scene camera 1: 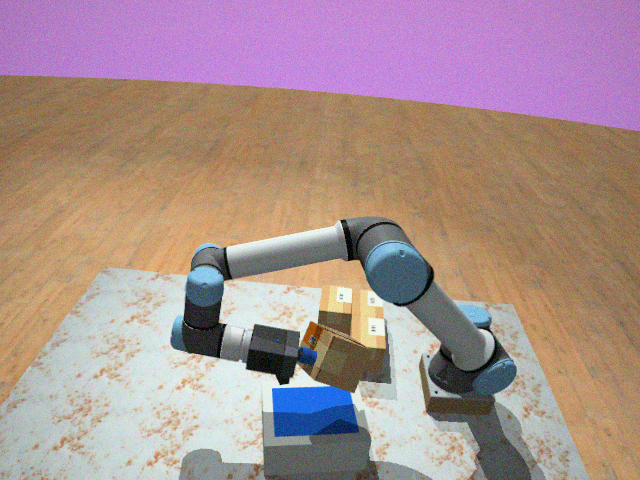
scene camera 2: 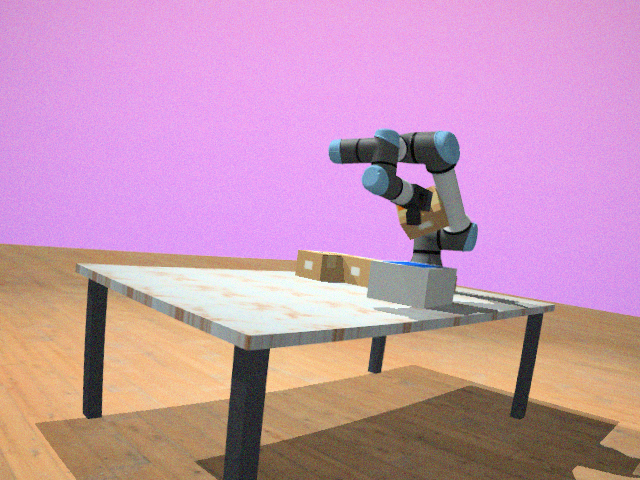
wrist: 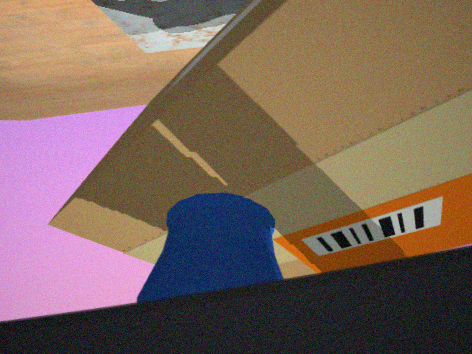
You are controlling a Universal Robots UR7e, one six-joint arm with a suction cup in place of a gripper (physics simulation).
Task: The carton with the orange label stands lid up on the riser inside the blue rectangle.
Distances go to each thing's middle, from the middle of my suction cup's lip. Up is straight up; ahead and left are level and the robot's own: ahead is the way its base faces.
Now: the grey riser [scene camera 2: 419,285] 2 cm behind my suction cup, 2 cm to the right of it and 26 cm below it.
